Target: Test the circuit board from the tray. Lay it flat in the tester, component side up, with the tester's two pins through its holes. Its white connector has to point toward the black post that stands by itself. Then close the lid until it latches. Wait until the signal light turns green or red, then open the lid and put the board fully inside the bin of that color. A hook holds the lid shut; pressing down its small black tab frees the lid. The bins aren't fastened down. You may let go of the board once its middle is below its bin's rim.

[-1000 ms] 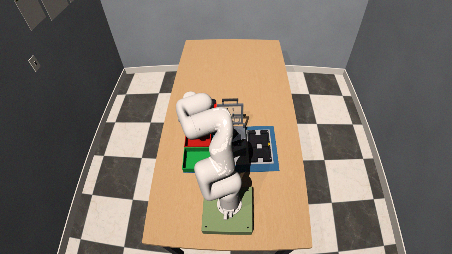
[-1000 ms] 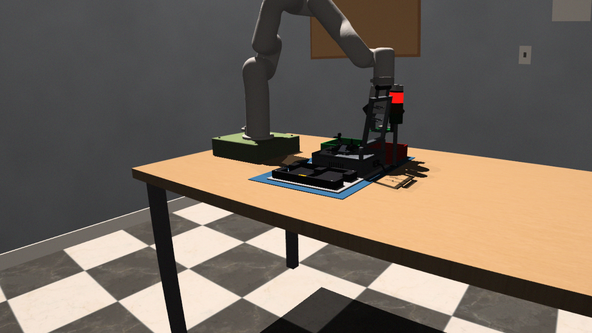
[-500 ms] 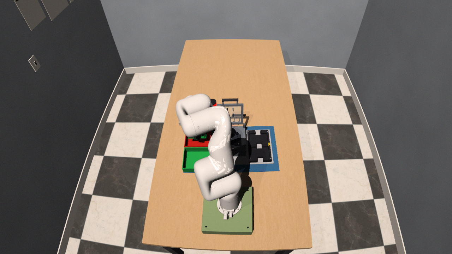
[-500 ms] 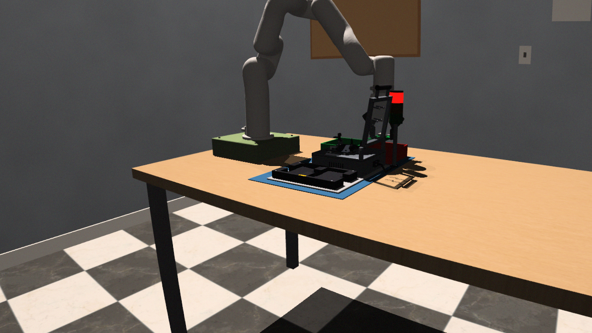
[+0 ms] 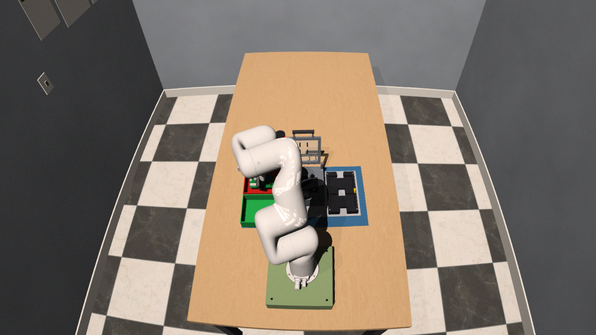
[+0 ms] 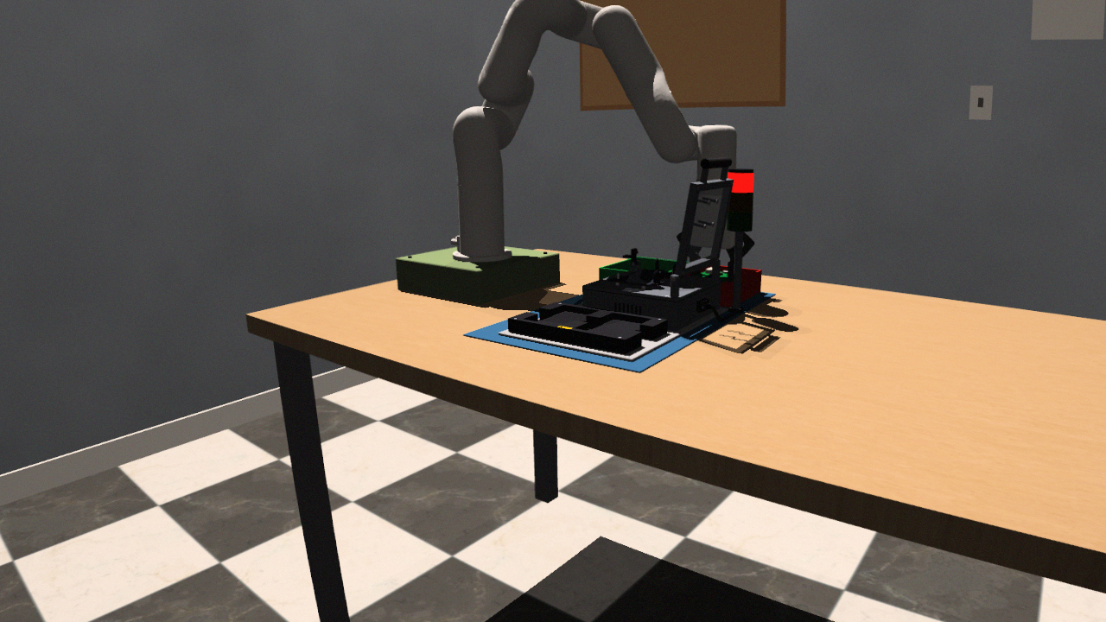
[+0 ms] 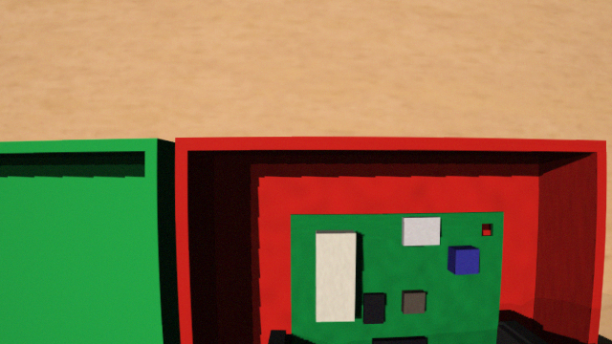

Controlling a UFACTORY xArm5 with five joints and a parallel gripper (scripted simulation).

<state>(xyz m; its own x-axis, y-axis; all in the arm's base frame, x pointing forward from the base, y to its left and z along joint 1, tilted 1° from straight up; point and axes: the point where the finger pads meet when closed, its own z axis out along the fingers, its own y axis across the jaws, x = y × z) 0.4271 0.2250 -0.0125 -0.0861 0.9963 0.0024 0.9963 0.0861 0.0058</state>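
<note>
The red bin lies 3 cm below my hand. The rest, counted from my hand: green bin (15 cm behind, 1 cm to the right, 3 cm below); black tab (9 cm behind, 15 cm to the right, 4 cm above); green circuit board (1 cm below).
</note>
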